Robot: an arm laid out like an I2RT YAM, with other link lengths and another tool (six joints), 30 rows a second.
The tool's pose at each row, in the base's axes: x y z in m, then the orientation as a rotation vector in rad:
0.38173 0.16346 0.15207 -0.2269 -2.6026 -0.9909
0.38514 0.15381 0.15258 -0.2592 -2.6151 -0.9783
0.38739 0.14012 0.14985 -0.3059 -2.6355 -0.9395
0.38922 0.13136 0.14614 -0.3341 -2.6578 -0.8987
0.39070 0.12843 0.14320 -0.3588 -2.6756 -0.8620
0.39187 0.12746 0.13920 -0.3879 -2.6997 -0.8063
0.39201 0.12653 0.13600 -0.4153 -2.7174 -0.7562
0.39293 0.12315 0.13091 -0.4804 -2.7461 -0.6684
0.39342 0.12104 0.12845 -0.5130 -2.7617 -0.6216
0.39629 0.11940 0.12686 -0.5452 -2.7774 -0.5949
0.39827 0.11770 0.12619 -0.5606 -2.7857 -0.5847
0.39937 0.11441 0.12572 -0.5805 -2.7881 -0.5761
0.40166 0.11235 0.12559 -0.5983 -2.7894 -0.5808
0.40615 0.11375 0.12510 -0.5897 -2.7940 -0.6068
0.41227 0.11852 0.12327 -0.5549 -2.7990 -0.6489
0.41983 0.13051 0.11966 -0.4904 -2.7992 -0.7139
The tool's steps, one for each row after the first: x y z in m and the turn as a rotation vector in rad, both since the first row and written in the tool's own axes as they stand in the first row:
-0.00322 -0.00595 -0.00770 0.0066 -0.0184 0.0185
-0.00668 -0.01719 -0.01554 0.0301 -0.0430 0.0488
-0.00999 -0.02549 -0.01929 0.0574 -0.0637 0.0671
-0.01254 -0.02907 -0.01959 0.0816 -0.0808 0.0835
-0.01514 -0.03193 -0.01776 0.1186 -0.1022 0.1041
-0.01649 -0.03455 -0.01619 0.1509 -0.1194 0.1243
-0.01933 -0.03994 -0.01515 0.2044 -0.1564 0.1693
-0.02076 -0.04288 -0.01497 0.2330 -0.1770 0.1912
-0.02405 -0.04431 -0.01571 0.2479 -0.2005 0.2083
-0.02618 -0.04545 -0.01690 0.2533 -0.2129 0.2155
-0.02747 -0.04789 -0.01906 0.2564 -0.2221 0.2274
-0.02969 -0.04889 -0.02094 0.2509 -0.2309 0.2357
-0.03400 -0.04695 -0.02084 0.2353 -0.2341 0.2237
-0.04024 -0.04289 -0.01798 0.2130 -0.2294 0.1937
-0.04828 -0.03417 -0.00942 0.1792 -0.2132 0.1440

